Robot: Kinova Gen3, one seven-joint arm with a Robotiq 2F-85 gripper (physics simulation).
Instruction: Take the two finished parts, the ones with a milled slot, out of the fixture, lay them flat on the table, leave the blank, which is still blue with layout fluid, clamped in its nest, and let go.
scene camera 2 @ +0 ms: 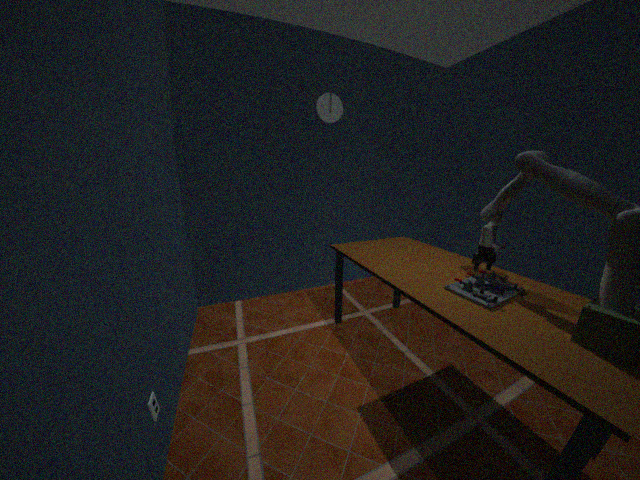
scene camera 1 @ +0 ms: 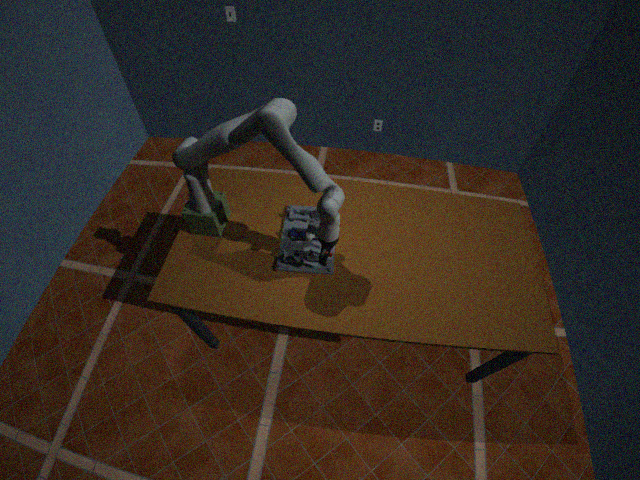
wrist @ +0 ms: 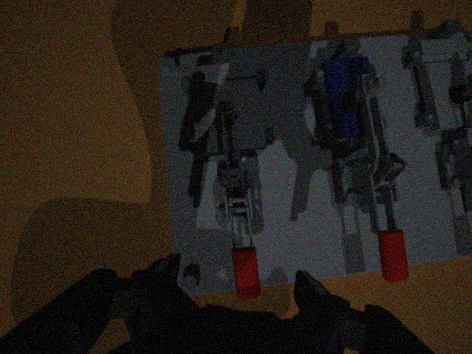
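Observation:
The grey fixture plate lies on the table. The blue blank sits in the middle nest, with a clamp arm beside and partly over it. Two red clamp handles point toward the gripper in the wrist view. My gripper is open and empty, low over the plate's edge. The left red handle shows between its fingertips in the wrist view; no contact can be made out. Dim light and shadow hide whether slotted parts sit in the outer nests.
Metal clamp linkages stand up from the plate. A third clamp is cut off at the right of the wrist view. The brown table extends around the fixture. The green arm base stands at its left end.

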